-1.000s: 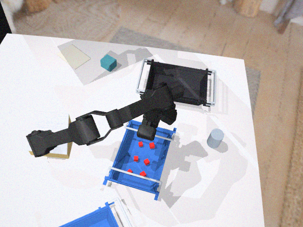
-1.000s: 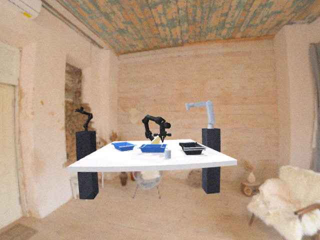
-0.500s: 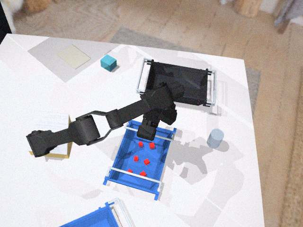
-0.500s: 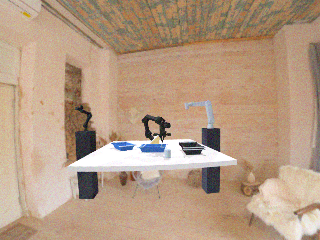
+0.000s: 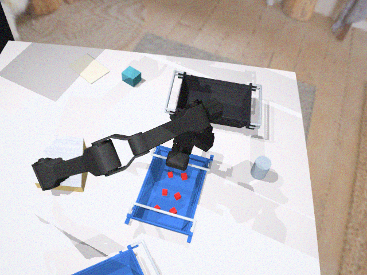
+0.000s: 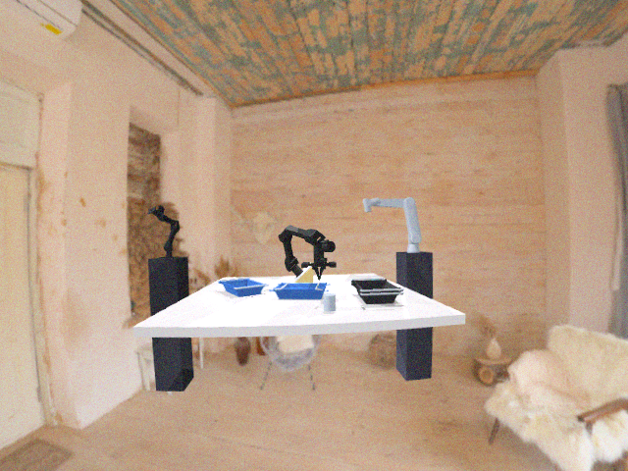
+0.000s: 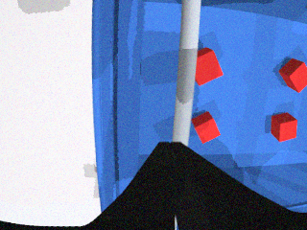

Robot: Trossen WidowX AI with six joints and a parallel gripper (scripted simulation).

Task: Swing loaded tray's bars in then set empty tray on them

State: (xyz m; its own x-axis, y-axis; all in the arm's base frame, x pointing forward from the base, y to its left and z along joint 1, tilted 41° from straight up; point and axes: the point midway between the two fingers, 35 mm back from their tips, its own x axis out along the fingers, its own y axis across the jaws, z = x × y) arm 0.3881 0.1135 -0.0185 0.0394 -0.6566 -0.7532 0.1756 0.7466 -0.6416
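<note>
My gripper tip is now 450 mm to the left of the blue tray, 180 mm past it and 50 mm above it. Round my gripper tip: grey cylinder (270 mm ahead, 50 mm below, 20 mm to the left); then teal cube (380 mm to the left, 240 mm behind, 70 mm below); then cream sheet (420 mm to the left, 420 mm behind, 90 mm below).
</note>
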